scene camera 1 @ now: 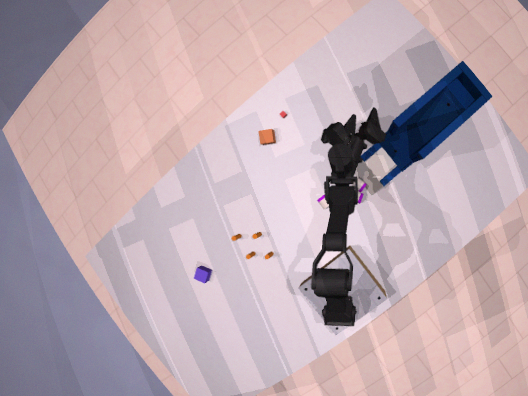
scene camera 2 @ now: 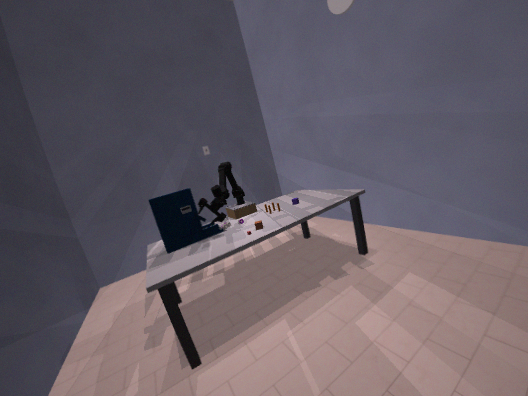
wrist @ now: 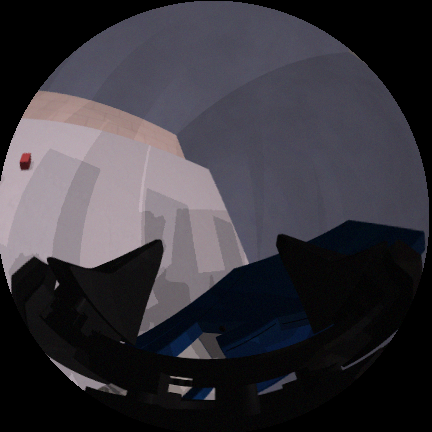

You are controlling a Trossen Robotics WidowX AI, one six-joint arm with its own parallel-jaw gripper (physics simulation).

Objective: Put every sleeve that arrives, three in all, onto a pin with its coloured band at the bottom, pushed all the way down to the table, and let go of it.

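Note:
A white sleeve with a magenta band (scene camera 1: 321, 199) lies left of the arm's forearm, partly hidden. Two more magenta band pieces (scene camera 1: 362, 187) (scene camera 1: 360, 198) show just right of the forearm; the arm hides the rest, so I cannot tell how these sleeves lie. A magenta ring end (scene camera 2: 241, 221) shows on the table in scene camera 2. Four orange pins (scene camera 1: 257, 235) (scene camera 2: 273, 207) stand upright left of the arm, with no sleeve on them. My gripper (scene camera 1: 363, 114) (wrist: 220, 243) is wide open and empty, above the table beside the blue chute (scene camera 1: 407, 125) (scene camera 2: 175, 220).
An orange block (scene camera 1: 267, 136) (scene camera 2: 258, 225) and a small red cube (scene camera 1: 283, 114) (scene camera 2: 249, 233) (wrist: 25, 161) lie left of the gripper. A purple cube (scene camera 1: 202, 274) (scene camera 2: 295, 201) lies beyond the pins. A brown-sided box (scene camera 1: 367, 271) (scene camera 2: 242, 211) is at the arm's base.

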